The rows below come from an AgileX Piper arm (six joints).
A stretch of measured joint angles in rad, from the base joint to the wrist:
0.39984 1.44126 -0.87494 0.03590 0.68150 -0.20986
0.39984 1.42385 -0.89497 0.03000 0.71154 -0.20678
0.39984 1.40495 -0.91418 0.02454 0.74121 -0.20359
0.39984 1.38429 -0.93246 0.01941 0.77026 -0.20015
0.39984 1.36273 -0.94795 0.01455 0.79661 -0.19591
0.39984 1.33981 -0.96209 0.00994 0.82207 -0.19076
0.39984 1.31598 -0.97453 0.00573 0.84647 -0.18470
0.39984 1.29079 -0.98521 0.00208 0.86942 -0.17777
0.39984 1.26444 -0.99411 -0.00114 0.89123 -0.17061
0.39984 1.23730 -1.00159 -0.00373 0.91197 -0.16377
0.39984 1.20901 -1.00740 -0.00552 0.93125 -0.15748
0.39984 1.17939 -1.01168 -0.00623 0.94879 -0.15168
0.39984 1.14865 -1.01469 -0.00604 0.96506 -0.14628
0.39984 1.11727 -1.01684 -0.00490 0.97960 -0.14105
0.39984 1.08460 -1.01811 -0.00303 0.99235 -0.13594
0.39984 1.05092 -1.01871 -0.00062 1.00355 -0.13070
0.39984 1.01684 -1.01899 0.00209 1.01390 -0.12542
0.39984 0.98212 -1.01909 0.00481 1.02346 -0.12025
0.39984 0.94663 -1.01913 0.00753 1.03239 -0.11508
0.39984 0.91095 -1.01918 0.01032 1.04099 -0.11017
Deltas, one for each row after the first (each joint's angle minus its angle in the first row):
0.00000 -0.01741 -0.02003 -0.00590 0.03004 0.00308
0.00000 -0.03631 -0.03924 -0.01136 0.05971 0.00627
0.00000 -0.05697 -0.05752 -0.01649 0.08876 0.00971
0.00000 -0.07853 -0.07301 -0.02135 0.11511 0.01395
0.00000 -0.10145 -0.08715 -0.02596 0.14057 0.01910
0.00000 -0.12528 -0.09959 -0.03017 0.16497 0.02516
0.00000 -0.15047 -0.11027 -0.03382 0.18792 0.03209
0.00000 -0.17682 -0.11917 -0.03704 0.20973 0.03925
0.00000 -0.20396 -0.12665 -0.03963 0.23047 0.04609
0.00000 -0.23225 -0.13246 -0.04142 0.24975 0.05238
0.00000 -0.26187 -0.13674 -0.04213 0.26729 0.05818
0.00000 -0.29261 -0.13975 -0.04194 0.28356 0.06358
0.00000 -0.32399 -0.14190 -0.04080 0.29810 0.06881
0.00000 -0.35666 -0.14317 -0.03893 0.31085 0.07392
0.00000 -0.39034 -0.14377 -0.03652 0.32205 0.07916
0.00000 -0.42442 -0.14405 -0.03381 0.33240 0.08444
0.00000 -0.45914 -0.14415 -0.03109 0.34196 0.08961
0.00000 -0.49463 -0.14419 -0.02837 0.35089 0.09478
0.00000 -0.53031 -0.14424 -0.02558 0.35949 0.09969

